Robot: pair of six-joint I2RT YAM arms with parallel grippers.
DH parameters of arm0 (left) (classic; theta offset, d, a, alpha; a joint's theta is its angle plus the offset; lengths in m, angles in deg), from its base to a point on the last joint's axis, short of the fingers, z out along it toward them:
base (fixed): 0 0 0 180
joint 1: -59.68 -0.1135 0.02 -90
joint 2: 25.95 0 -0.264 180
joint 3: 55.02 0 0.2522 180
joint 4: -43.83 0 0.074 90
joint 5: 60.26 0 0 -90
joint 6: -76.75 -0.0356 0 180
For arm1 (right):
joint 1: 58.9 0.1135 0.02 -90
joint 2: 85.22 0 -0.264 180
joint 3: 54.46 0 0.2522 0
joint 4: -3.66 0 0.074 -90
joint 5: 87.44 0 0 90
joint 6: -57.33 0.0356 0 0
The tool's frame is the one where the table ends.
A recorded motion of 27 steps. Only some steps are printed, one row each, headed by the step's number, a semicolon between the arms.
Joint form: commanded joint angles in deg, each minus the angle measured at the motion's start. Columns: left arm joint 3, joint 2, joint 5, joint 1, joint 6, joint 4; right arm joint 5, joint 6, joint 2, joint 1, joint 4, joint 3.
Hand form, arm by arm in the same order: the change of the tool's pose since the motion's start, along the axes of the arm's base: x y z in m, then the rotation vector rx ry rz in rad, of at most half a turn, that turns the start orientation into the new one. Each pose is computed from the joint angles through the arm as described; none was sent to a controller.
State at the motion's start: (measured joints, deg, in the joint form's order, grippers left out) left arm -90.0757 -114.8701 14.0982 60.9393 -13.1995 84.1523; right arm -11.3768 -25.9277 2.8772 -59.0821 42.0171 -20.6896
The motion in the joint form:
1: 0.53 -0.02 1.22 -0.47 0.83 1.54; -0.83 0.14 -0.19 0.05 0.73 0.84
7: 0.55 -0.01 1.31 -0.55 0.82 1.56; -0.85 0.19 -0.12 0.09 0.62 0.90
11: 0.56 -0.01 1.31 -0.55 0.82 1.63; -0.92 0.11 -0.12 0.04 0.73 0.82
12: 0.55 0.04 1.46 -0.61 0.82 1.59; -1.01 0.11 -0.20 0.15 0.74 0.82
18: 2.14 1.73 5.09 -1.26 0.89 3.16; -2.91 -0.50 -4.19 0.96 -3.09 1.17
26: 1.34 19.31 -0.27 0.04 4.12 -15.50; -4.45 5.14 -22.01 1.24 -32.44 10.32
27: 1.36 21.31 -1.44 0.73 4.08 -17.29; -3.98 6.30 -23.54 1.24 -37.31 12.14
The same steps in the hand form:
1: -0.0013 0.0015 0.0004 -0.0188 -0.0207 -0.0094; 0.0035 -0.0003 0.0059 -0.0016 -0.0313 -0.0137
7: -0.0014 0.0018 0.0004 -0.0190 -0.0208 -0.0096; 0.0038 -0.0001 0.0057 -0.0008 -0.0294 -0.0136
11: -0.0014 0.0018 0.0004 -0.0190 -0.0219 -0.0096; 0.0035 -0.0004 0.0055 -0.0025 -0.0296 -0.0153
12: -0.0014 0.0020 0.0006 -0.0196 -0.0222 -0.0111; 0.0034 0.0001 0.0059 -0.0029 -0.0312 -0.0149
18: -0.0078 0.0028 0.0036 -0.0341 -0.0511 -0.0617; 0.0000 0.0027 0.0176 -0.0209 -0.0374 -0.0302
26: -0.0305 0.0007 0.0439 -0.0680 -0.0611 0.0187; -0.0121 0.0028 0.0879 0.0616 -0.0226 -0.0768
27: -0.0341 -0.0014 0.0481 -0.0633 -0.0647 0.0263; -0.0141 0.0030 0.0960 0.0812 -0.0011 -0.0753

